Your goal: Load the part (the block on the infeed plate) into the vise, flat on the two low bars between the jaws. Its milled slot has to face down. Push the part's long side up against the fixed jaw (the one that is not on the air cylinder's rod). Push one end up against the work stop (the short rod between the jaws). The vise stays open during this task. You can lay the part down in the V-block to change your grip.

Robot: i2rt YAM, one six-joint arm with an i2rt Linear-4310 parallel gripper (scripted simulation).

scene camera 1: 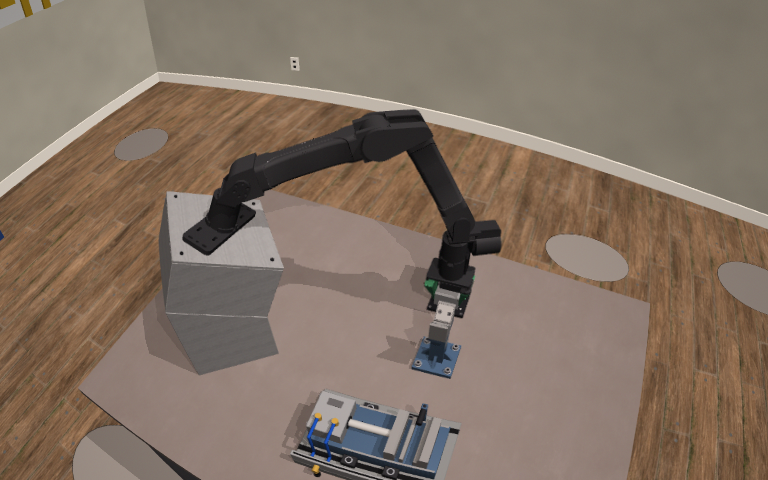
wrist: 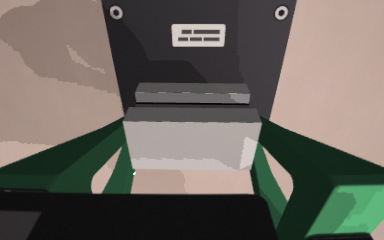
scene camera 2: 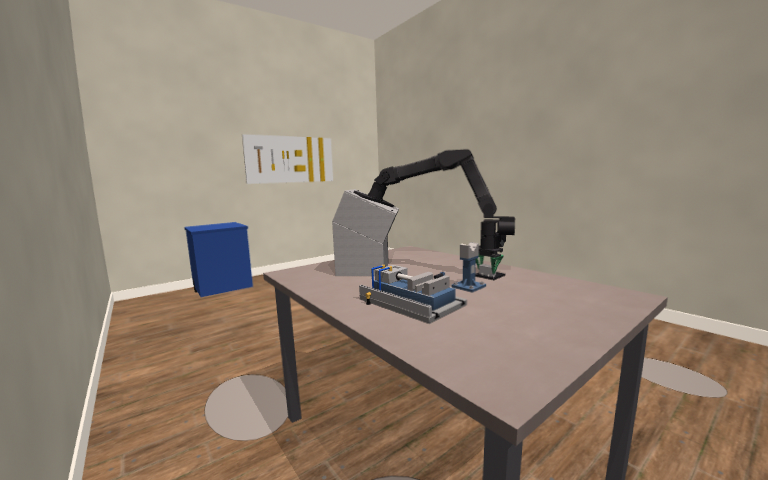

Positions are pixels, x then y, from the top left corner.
Scene:
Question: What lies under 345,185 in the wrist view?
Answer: The gripper.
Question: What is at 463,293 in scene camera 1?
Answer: The gripper.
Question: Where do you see a part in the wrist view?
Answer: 209,126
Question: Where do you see a black infeed plate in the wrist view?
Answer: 254,47

